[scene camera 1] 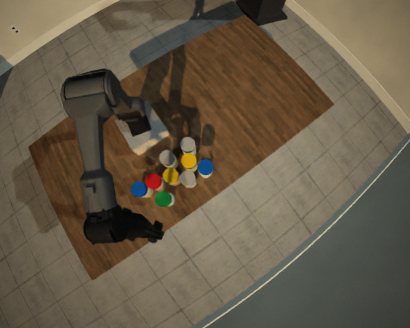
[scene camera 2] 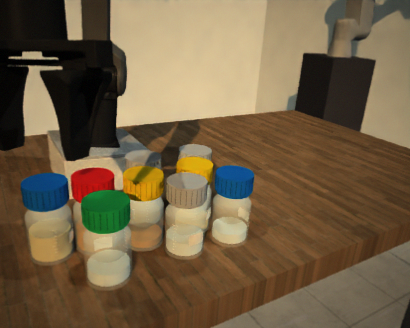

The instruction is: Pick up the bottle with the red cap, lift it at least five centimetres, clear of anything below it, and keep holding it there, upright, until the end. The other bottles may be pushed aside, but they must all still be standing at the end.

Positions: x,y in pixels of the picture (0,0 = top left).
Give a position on a red-capped bottle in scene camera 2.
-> At 85,181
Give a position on a yellow-capped bottle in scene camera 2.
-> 144,185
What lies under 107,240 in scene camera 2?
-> A green-capped bottle.
